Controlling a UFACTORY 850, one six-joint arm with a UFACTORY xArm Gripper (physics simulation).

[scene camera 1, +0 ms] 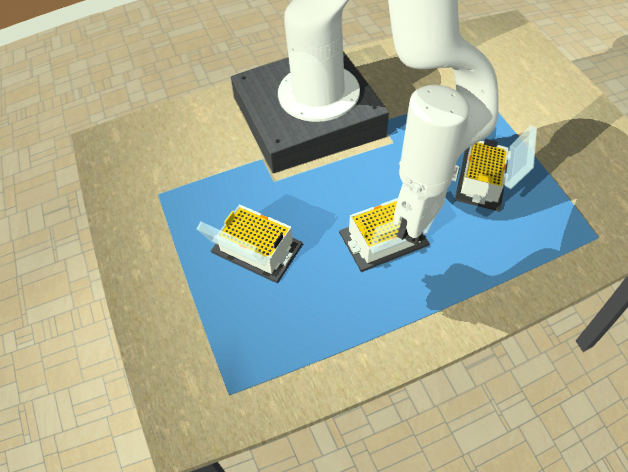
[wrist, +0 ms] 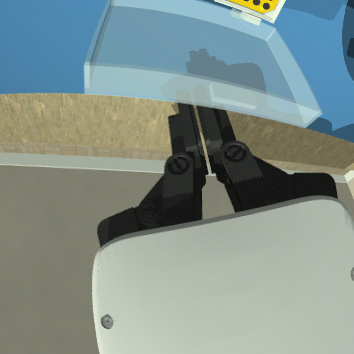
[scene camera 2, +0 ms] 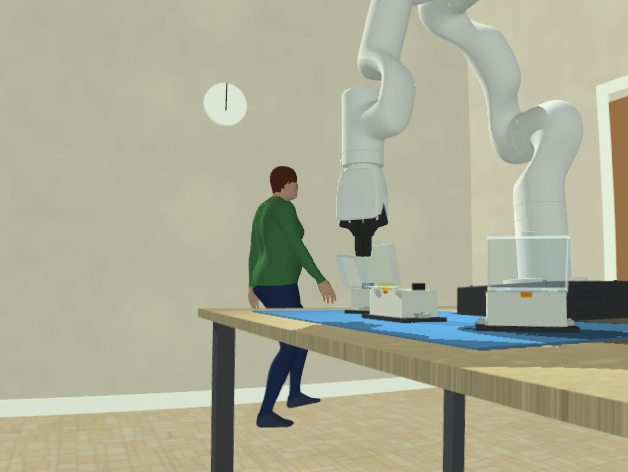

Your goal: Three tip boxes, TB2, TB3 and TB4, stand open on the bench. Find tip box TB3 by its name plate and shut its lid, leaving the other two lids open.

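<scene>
Three white tip boxes with yellow racks stand on dark bases, their name plates unreadable. The left box (scene camera 1: 253, 233) has its clear lid (scene camera 1: 207, 232) (scene camera 2: 349, 271) open. The right box (scene camera 1: 484, 170) (scene camera 2: 526, 310) has its lid (scene camera 1: 521, 158) (scene camera 2: 527, 261) upright and open. The middle box (scene camera 1: 360, 238) (scene camera 2: 403, 304) has its lid (scene camera 2: 384, 263) (wrist: 175, 45) raised. My gripper (scene camera 1: 407, 236) (scene camera 2: 362, 253) (wrist: 194, 105) is shut and empty, above bench level at the middle box's lid. In the wrist view its fingertips show faintly through the lid's edge; I cannot tell if they touch.
The boxes stand on a blue mat (scene camera 1: 304, 314) (scene camera 2: 314, 317) on the bench (scene camera 1: 121, 253). The arm's black base block (scene camera 1: 314, 126) (scene camera 2: 472, 299) stands behind. My forearm passes close to the right box. A person in green (scene camera 2: 276, 243) stands beyond the bench.
</scene>
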